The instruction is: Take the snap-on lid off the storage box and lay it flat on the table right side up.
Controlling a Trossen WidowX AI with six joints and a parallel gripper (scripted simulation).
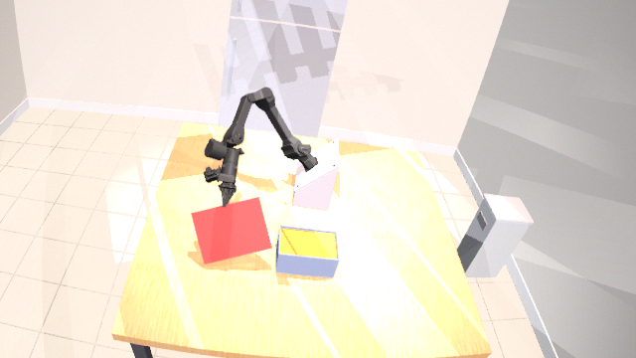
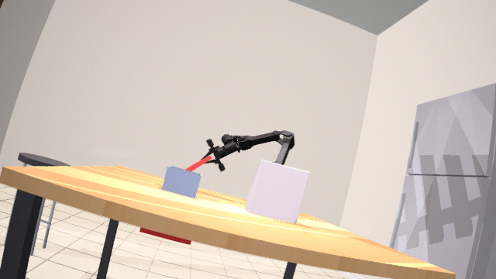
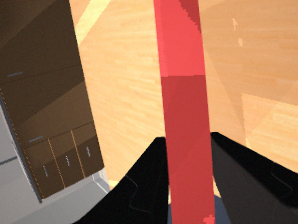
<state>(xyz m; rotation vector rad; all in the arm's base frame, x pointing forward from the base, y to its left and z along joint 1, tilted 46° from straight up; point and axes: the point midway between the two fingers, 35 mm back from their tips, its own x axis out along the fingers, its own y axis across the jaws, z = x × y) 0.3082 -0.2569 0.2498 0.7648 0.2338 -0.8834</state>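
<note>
Now: the lid 60 mm ahead of my gripper tip, 30 mm to the left of it and 50 mm below it. Also, from my gripper tip: storage box: 90 mm ahead, 300 mm to the left, 110 mm below.
</note>
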